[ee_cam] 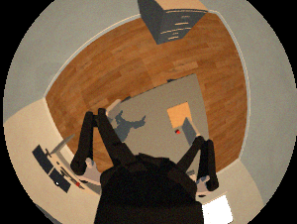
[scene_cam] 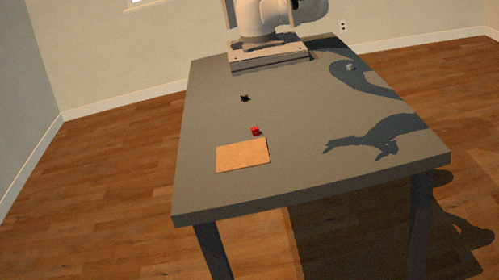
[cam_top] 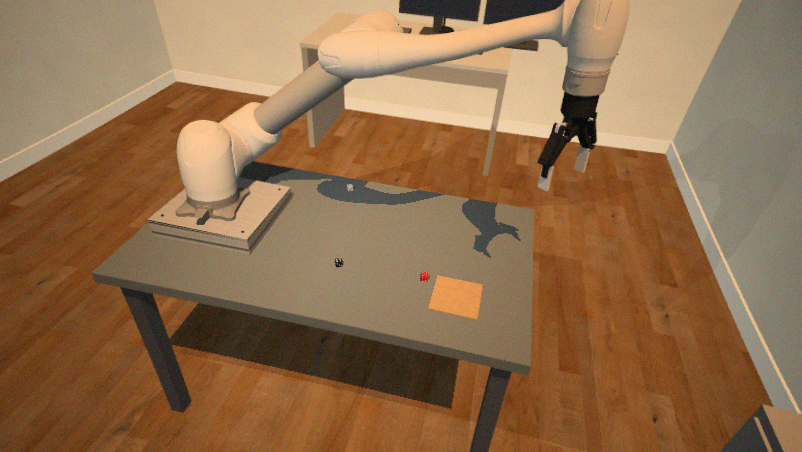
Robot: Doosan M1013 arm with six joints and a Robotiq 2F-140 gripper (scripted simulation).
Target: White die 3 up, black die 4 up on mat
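Right now my hand is 590 mm past the black die, 380 mm above it and 30 mm to the right of it. Round my hand: white die: 610 mm behind, 450 mm to the left, 380 mm below; then orange mat: 390 mm below, 220 mm behind, 70 mm to the right; then red die: 380 mm below, 320 mm behind, 10 mm to the right.
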